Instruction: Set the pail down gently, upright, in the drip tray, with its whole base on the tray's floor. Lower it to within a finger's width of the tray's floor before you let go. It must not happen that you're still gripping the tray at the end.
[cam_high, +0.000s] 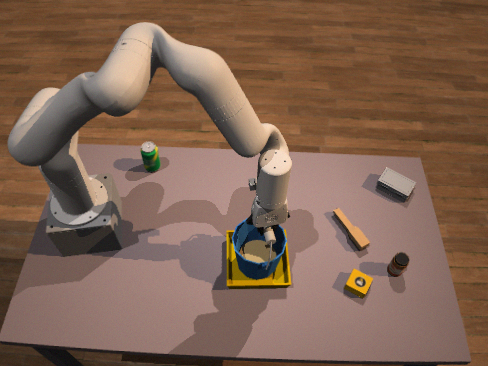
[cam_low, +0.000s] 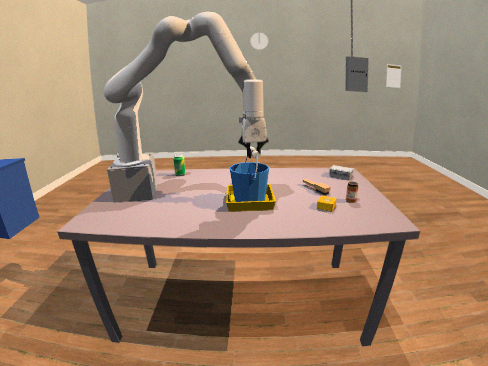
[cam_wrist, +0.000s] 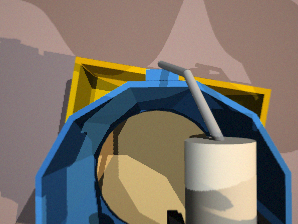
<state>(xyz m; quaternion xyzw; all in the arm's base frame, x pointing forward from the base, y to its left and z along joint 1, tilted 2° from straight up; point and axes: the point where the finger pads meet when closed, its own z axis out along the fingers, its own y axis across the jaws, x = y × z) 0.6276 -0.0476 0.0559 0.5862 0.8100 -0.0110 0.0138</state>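
The blue pail lies 90 mm below my hand and 10 mm behind it. Also, from my hand: grey box: 490 mm ahead, 380 mm to the left, 200 mm below; then pail handle: 30 mm below, 10 mm behind; then yellow drip tray: 220 mm below, 20 mm behind, 10 mm to the right.
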